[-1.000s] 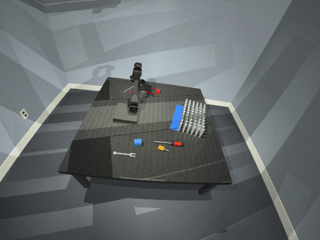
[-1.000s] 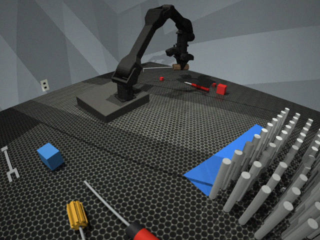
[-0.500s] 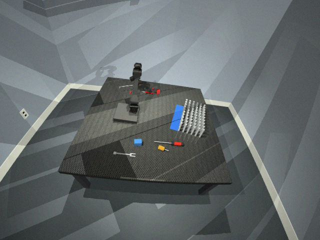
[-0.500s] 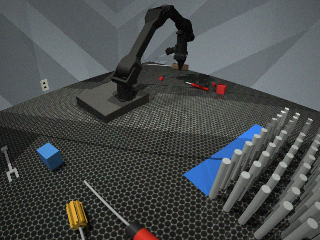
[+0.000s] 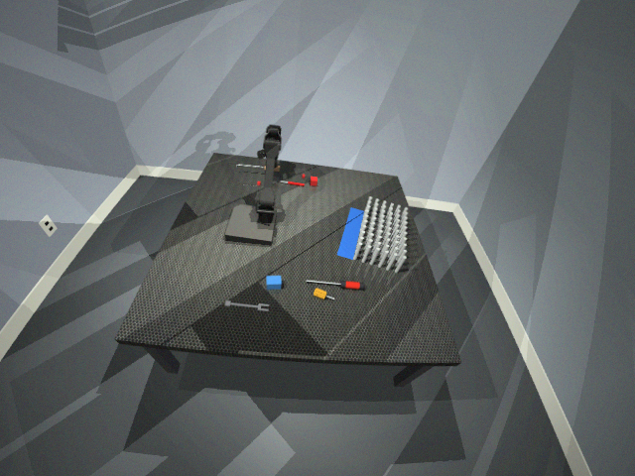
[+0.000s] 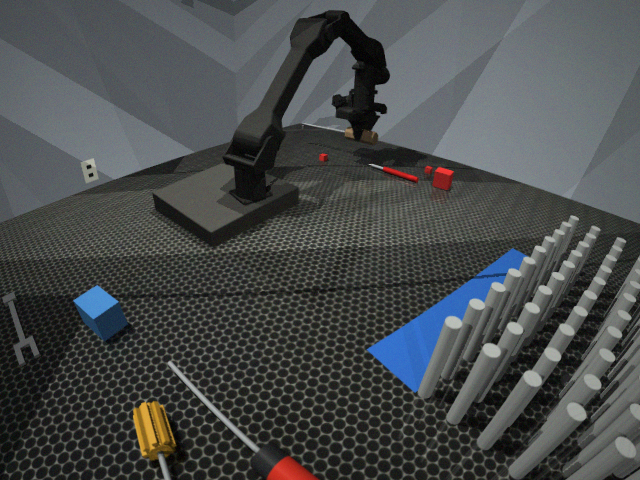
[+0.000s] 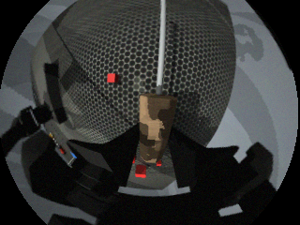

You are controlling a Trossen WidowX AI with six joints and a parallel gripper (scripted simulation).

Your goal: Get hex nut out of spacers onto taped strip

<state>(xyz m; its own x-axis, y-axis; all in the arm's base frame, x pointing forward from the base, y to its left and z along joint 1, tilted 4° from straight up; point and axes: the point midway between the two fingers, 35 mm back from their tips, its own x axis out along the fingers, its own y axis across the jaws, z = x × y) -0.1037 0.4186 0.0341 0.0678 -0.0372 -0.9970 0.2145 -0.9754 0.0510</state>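
My gripper tip is now 110 mm short of the red-handled tool, 50 mm above it and 20 mm to the left of it. The rest, counted from my gripper tip: blue taped strip 540 mm ahead, 310 mm to the right, 60 mm below; hex nut 700 mm ahead, 360 mm to the right, 50 mm below; blue cube 750 mm to the right, 250 mm ahead, 40 mm below.
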